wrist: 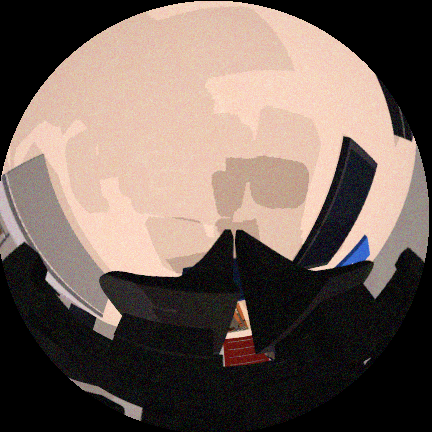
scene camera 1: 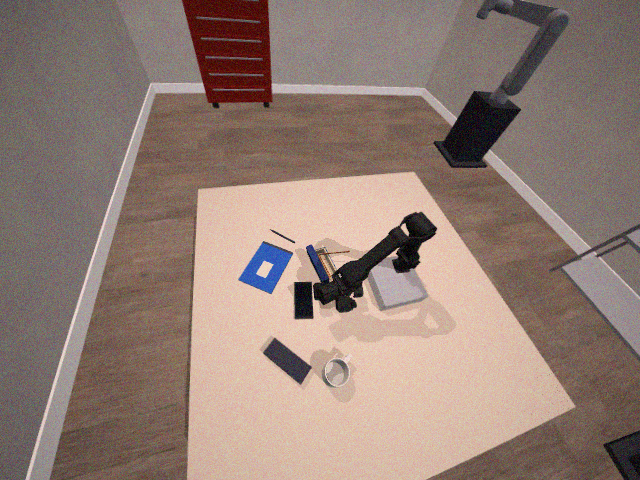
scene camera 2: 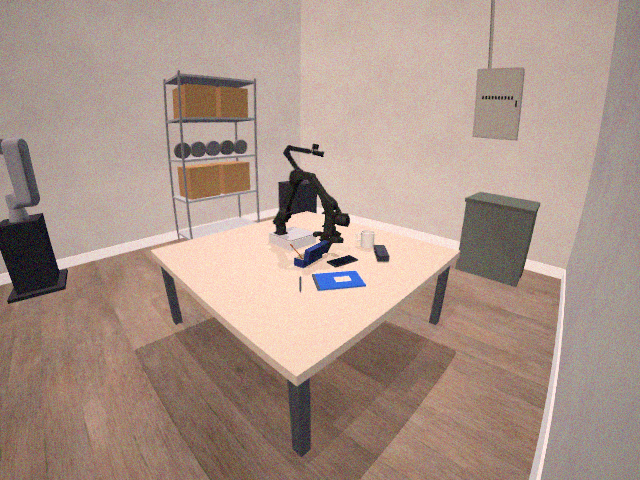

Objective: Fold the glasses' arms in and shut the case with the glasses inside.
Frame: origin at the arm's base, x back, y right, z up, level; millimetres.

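Seen in the pictures: gripper, fingertip midpoint: (wrist: pixel 232 235); arm's base at its link origin: (scene camera 1: pixel 400 265) (scene camera 2: pixel 280 233).
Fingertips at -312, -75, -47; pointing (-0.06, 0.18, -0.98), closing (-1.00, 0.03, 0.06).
Observation:
Pixels of each thing's top centre, then the offset from my fingertips to it, as dx, dy, dz. "*": a spot on its surface instead.
- dark blue glasses case at a spot on its surface: (scene camera 1: pixel 316 263) * -61, +104, +84
- black phone at its top centre: (wrist: pixel 342 220) (scene camera 1: pixel 303 299) (scene camera 2: pixel 342 260) -121, -5, -4
- blue notebook at its top centre: (scene camera 1: pixel 267 265) (scene camera 2: pixel 338 279) -257, +162, -4
- pen at its top centre: (scene camera 2: pixel 300 283) (scene camera 1: pixel 282 235) -183, +313, -3
- dark box at its top centre: (scene camera 1: pixel 287 359) (scene camera 2: pixel 381 250) -203, -216, +23
- white mug at a spot on its surface: (scene camera 1: pixel 336 372) * -41, -276, -4
The dark blue glasses case (scene camera 1: pixel 316 263) (scene camera 2: pixel 315 252) is open, with its lid raised along one side. The brown-orange glasses (scene camera 1: pixel 340 252) (scene camera 2: pixel 296 250) (wrist: pixel 240 315) lie in its base. One arm of the glasses sticks out over the side away from the lid; the other arm cannot be told clearly. My gripper (scene camera 1: pixel 348 296) (scene camera 2: pixel 329 238) (wrist: pixel 232 235) is shut with no object seen between its tips. It points down, low over the table, by the end of the case nearer the mug. In the wrist view its fingers hide most of the case.
A black phone (scene camera 1: pixel 303 300) (scene camera 2: pixel 342 260) (wrist: pixel 340 215) lies close to the case. A blue notebook (scene camera 1: pixel 279 258) (scene camera 2: pixel 323 281), a pen (scene camera 1: pixel 282 236) (scene camera 2: pixel 300 284), a dark box (scene camera 1: pixel 287 360) (scene camera 2: pixel 381 253) and a white mug (scene camera 1: pixel 336 372) (scene camera 2: pixel 367 239) are on the table. The arm stands on a grey base (scene camera 1: pixel 395 289).

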